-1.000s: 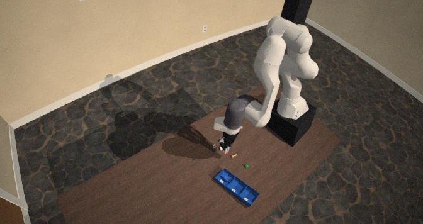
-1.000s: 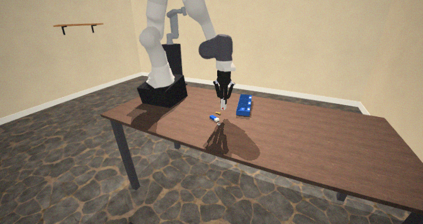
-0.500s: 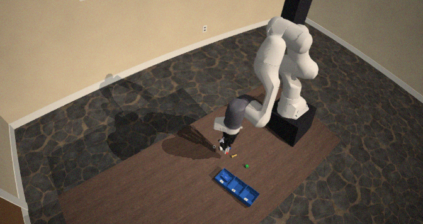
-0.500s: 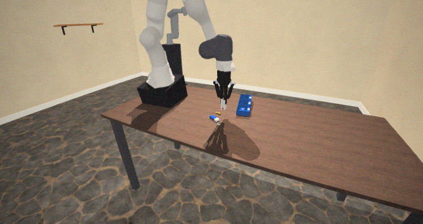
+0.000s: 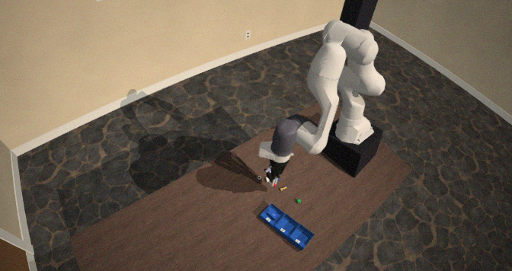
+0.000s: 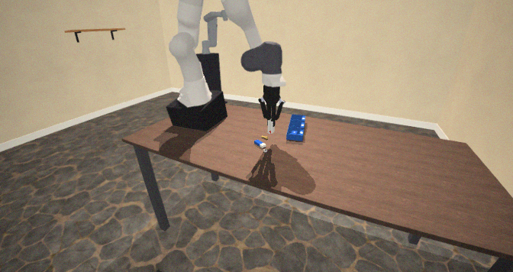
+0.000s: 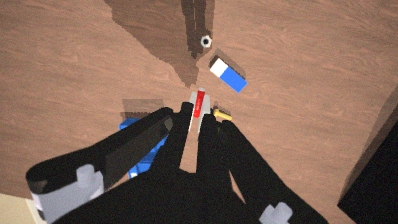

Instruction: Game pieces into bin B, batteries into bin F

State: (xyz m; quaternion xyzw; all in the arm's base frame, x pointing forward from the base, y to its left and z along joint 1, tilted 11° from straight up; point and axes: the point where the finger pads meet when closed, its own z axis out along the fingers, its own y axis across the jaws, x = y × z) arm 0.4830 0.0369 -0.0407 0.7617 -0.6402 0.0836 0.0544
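The red battery lies 30 mm below my hand. Also, from my hand: blue-and-white block 90 mm below, 50 mm to the right, 30 mm behind; yellow piece 90 mm below, 50 mm behind, 20 mm to the left; nut 90 mm below, 80 mm to the right, 20 mm ahead.
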